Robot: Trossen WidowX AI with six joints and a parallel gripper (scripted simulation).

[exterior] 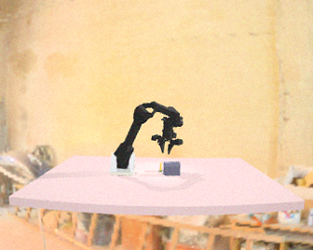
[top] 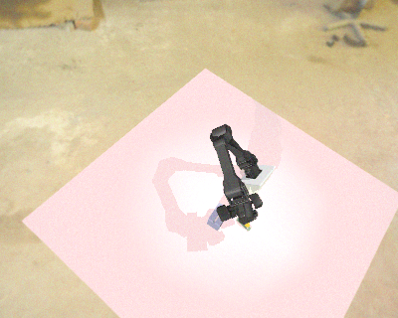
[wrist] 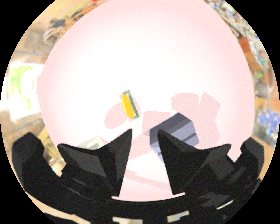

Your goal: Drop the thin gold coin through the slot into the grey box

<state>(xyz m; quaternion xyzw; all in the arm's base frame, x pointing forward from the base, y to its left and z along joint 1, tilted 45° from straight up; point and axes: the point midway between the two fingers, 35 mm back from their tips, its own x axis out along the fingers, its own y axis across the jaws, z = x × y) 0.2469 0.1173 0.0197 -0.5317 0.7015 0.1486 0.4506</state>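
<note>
Right now the gold coin is 3 cm behind my gripper tip, 4 cm to the left of it and 8 cm below it.
</note>
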